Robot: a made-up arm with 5 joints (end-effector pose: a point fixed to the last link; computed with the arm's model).
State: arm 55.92 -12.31 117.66 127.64 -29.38
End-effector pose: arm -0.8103 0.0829 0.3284 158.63 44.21 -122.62
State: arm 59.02 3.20 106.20 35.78 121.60
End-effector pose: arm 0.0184 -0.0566 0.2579 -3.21 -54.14 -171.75
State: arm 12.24 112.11 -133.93 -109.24 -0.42
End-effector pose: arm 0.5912 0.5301 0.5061 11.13 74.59 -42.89
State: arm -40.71 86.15 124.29 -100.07 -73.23
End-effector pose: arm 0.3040 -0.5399 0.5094 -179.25 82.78 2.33
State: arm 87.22 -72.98 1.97 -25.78 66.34
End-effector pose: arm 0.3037 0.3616 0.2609 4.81 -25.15 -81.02
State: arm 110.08 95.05 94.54 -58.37 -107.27
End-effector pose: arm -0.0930 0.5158 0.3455 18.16 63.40 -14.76
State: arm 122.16 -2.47 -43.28 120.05 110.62
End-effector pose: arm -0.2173 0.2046 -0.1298 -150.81 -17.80 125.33
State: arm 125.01 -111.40 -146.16 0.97 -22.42
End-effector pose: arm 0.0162 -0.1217 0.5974 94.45 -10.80 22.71
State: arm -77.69 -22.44 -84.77 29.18 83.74
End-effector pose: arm -0.2714 -0.2144 0.0512 -137.63 81.78 21.52
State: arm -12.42 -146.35 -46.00 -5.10 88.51
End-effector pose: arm -0.2949 -0.0225 0.3001 50.72 -40.22 37.45
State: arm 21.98 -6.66 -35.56 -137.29 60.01
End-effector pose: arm -0.6694 -0.3819 0.1555 -39.23 -30.21 111.78
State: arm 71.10 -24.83 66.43 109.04 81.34
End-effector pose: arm -0.2675 -0.3615 0.2199 -20.54 41.94 -171.20
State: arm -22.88 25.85 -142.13 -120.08 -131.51
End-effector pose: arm 0.3910 -0.2159 0.1794 -92.93 5.76 89.45
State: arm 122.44 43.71 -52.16 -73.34 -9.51
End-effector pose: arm 0.5725 0.0978 0.6956 47.70 55.66 -50.60
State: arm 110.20 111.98 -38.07 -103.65 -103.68
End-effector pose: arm 0.6730 -0.1541 0.3268 -75.26 72.86 120.72
